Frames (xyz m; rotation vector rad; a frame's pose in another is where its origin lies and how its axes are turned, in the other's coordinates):
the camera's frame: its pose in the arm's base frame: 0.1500 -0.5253 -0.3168 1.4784 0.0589 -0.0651
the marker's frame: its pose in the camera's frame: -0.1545 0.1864 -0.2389 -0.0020 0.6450 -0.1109
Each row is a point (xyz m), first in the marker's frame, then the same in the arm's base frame.
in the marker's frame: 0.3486 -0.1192 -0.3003
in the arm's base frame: 0.0834 0.1599 -0.3325
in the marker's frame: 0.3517 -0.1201 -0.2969
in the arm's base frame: 0.0877 0.1588 -0.3341
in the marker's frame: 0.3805 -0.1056 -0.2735
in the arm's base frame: 0.1268 0.1586 -0.3265
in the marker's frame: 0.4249 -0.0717 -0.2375
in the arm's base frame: 0.1892 0.1598 -0.3035
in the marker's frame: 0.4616 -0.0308 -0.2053
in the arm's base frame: 0.2445 0.1604 -0.2719
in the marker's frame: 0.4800 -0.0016 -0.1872
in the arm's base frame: 0.2750 0.1602 -0.2476
